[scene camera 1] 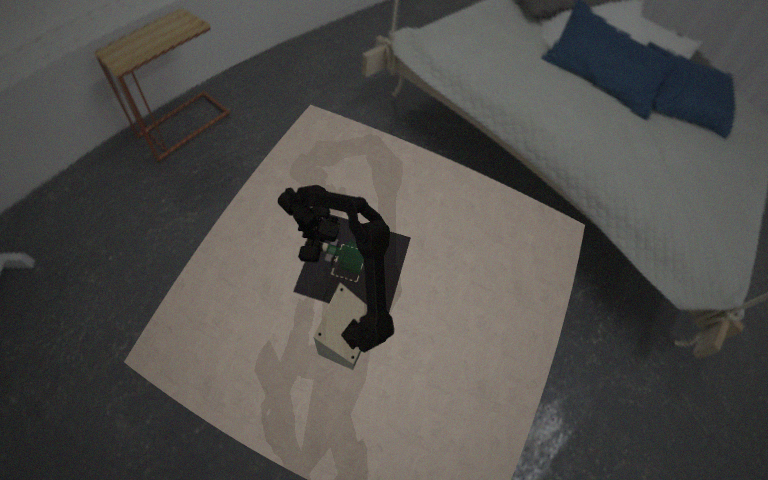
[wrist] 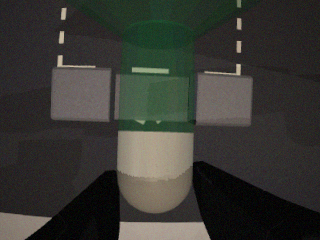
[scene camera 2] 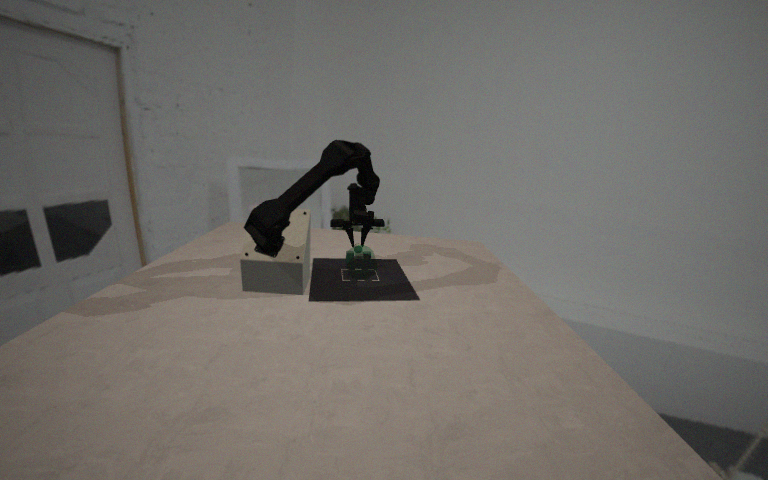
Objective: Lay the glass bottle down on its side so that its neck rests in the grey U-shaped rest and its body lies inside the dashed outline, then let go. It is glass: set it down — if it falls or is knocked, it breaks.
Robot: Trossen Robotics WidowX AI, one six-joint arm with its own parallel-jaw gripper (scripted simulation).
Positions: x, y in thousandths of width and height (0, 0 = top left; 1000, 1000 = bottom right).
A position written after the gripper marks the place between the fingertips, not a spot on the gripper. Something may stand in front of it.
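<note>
The gripper (scene camera 1: 420, 514) appears in scene camera 2 (scene camera 2: 465, 516) and in the wrist view (wrist: 486, 735) as well. With it in the scene are a green glass bottle (scene camera 2: 471, 551), which scene camera 1 also shows (scene camera 1: 456, 541), and a dark mat (wrist: 173, 669).
</note>
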